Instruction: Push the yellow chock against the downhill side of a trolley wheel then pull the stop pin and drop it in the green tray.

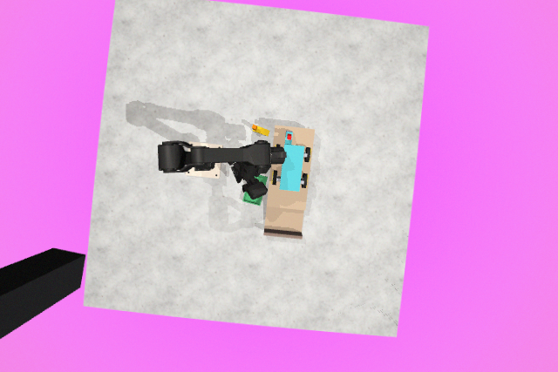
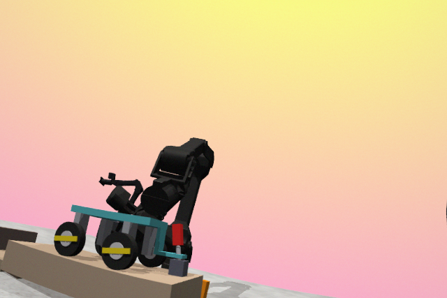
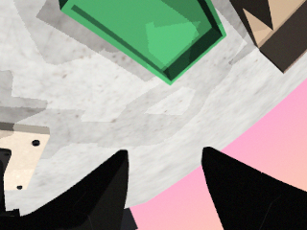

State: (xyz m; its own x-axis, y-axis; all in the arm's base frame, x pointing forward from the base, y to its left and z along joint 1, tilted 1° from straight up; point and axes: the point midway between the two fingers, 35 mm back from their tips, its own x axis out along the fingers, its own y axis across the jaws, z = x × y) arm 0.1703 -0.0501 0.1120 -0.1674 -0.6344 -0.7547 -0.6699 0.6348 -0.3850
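Now: gripper tip 20 mm short of the yellow chock, 230 mm to the right of it and 80 mm above it. Also, from my gripper tip: tan ramp: 170 mm ahead, 100 mm to the left, 50 mm below; green tray: 50 mm ahead, 10 mm to the right, 100 mm below; trolley: 160 mm ahead, 110 mm to the left, 10 mm above.
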